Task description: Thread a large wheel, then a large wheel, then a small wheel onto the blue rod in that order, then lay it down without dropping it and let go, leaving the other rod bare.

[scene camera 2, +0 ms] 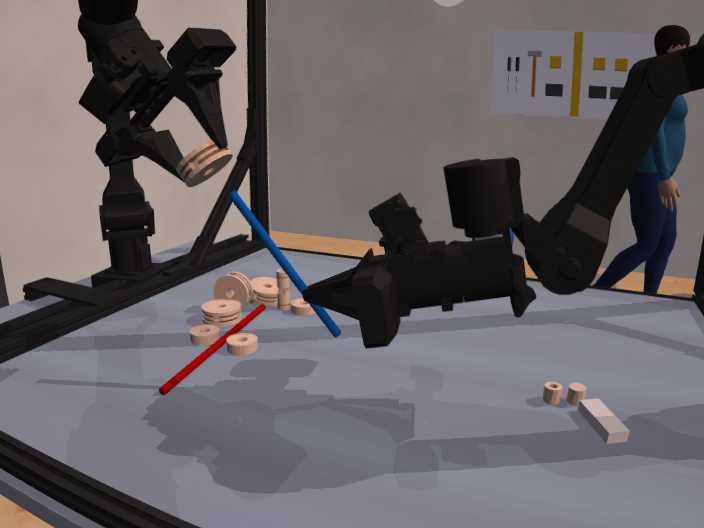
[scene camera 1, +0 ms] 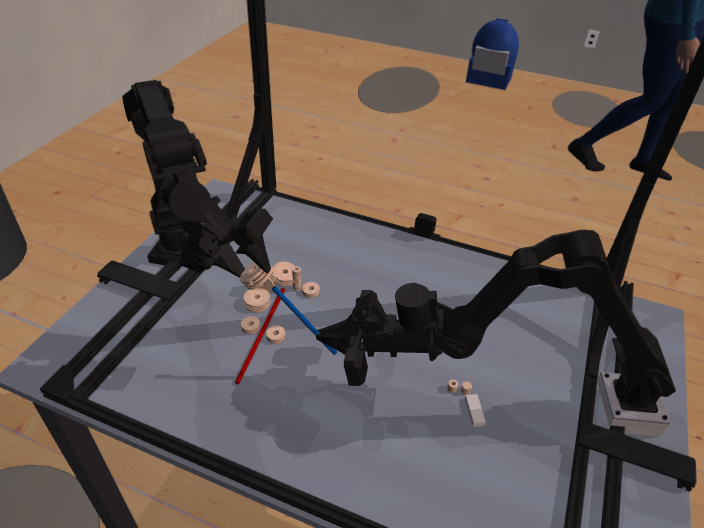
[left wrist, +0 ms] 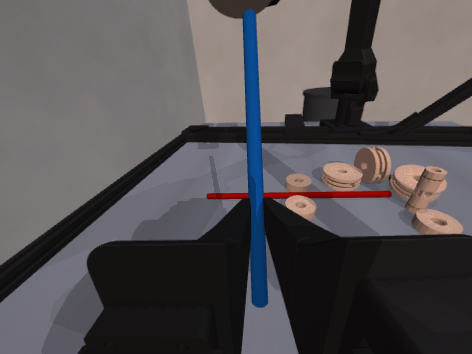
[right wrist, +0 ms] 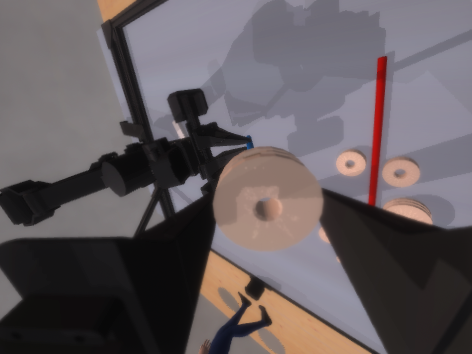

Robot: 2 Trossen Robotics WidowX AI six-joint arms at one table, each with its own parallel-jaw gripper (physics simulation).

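Frame: origin at the left arm's base, x ahead, y left, z up, level; centimetres.
Seen in the pictures: left gripper, fingertip midpoint: [scene camera 2: 304, 294] [scene camera 1: 316, 334] [left wrist: 256, 205] [right wrist: 251, 144]; right gripper, fingertip midpoint: [scene camera 2: 206, 165] [scene camera 1: 257, 274] [right wrist: 264, 197]; left arm's base at its link origin: [scene camera 1: 634, 396]; right arm's base at its link origin: [scene camera 2: 131, 269] [scene camera 1: 176, 245] [left wrist: 346, 123].
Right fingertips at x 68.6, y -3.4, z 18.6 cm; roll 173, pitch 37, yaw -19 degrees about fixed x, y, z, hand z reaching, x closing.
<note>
Pixels of each thing's top centre, then the offset from my right fingertips to it. "spot": a spot on its surface instead.
- red rod at its top centre: [scene camera 2: 220, 339] [left wrist: 295, 192] [right wrist: 374, 164] [scene camera 1: 261, 330] dz -22.2, dx +2.4, dy -6.7 cm
- slim upright wooden piece at its top centre: [scene camera 2: 282, 270] [left wrist: 436, 170] [scene camera 1: 296, 269] dz -17.2, dx -2.5, dy -20.8 cm
- pale block at its top centre: [scene camera 2: 603, 414] [scene camera 1: 475, 408] [right wrist: 179, 131] dz -21.9, dx -40.1, dy +7.0 cm
- black frame post at a spot on its surface: [scene camera 2: 258, 113] spot: dz +5.4, dx +10.2, dy -54.6 cm
My left gripper [scene camera 1: 320, 336] [scene camera 2: 305, 294] [left wrist: 256, 205] is shut on the blue rod [scene camera 1: 301, 317] [scene camera 2: 267, 244] [left wrist: 253, 125], held tilted above the table, with no wheel on it. My right gripper [scene camera 1: 255, 275] [scene camera 2: 204, 163] [right wrist: 264, 197] is shut on a large wheel, its hole facing the rod's upper end; scene camera 2 shows a gap between them. The red rod [scene camera 1: 258, 341] [scene camera 2: 199, 362] [left wrist: 325, 194] [right wrist: 378, 125] is bare. Other large wheels [scene camera 1: 257, 298] [scene camera 2: 221, 311] [left wrist: 341, 175] and small wheels [scene camera 1: 275, 333] [scene camera 2: 242, 343] [left wrist: 300, 206] are on the table.
A slim upright wooden piece [scene camera 1: 296, 278] [scene camera 2: 283, 289] [left wrist: 426, 189] stands among the wheels. Two little cylinders [scene camera 1: 453, 385] [scene camera 2: 552, 392] and a pale block [scene camera 1: 475, 410] [scene camera 2: 602, 420] lie at the right. A black frame post [scene camera 1: 259, 113] [scene camera 2: 258, 113] rises behind the right gripper.
</note>
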